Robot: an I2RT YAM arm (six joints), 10 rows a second.
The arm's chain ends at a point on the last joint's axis. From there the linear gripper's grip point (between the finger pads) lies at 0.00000 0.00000 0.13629 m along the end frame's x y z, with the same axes.
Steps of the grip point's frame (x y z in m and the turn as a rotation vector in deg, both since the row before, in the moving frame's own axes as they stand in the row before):
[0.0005 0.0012 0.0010 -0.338 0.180 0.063]
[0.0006 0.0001 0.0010 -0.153 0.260 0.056]
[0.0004 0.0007 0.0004 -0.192 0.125 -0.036]
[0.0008 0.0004 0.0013 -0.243 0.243 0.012]
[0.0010 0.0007 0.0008 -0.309 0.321 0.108]
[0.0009 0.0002 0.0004 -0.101 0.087 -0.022]
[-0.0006 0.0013 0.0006 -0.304 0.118 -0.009]
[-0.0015 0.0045 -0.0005 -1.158 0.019 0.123]
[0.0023 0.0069 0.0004 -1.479 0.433 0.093]
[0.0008 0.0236 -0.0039 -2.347 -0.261 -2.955]
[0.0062 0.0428 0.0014 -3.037 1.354 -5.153]
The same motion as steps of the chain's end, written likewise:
[0.0001 0.0004 0.0010 -0.338 0.180 0.063]
[0.0000 -0.0003 0.0010 -0.153 0.260 0.056]
[0.0001 0.0002 0.0004 -0.192 0.125 -0.036]
[0.0002 -0.0002 0.0013 -0.243 0.243 0.012]
[0.0002 0.0000 0.0008 -0.309 0.321 0.108]
[0.0007 0.0000 0.0004 -0.101 0.087 -0.022]
[-0.0009 0.0006 0.0006 -0.304 0.118 -0.009]
[-0.0015 0.0017 -0.0005 -1.158 0.019 0.123]
[0.0013 0.0034 0.0004 -1.479 0.433 0.093]
[0.0013 0.0180 -0.0038 -2.347 -0.261 -2.955]
[0.0027 0.0357 0.0016 -3.037 1.354 -5.153]

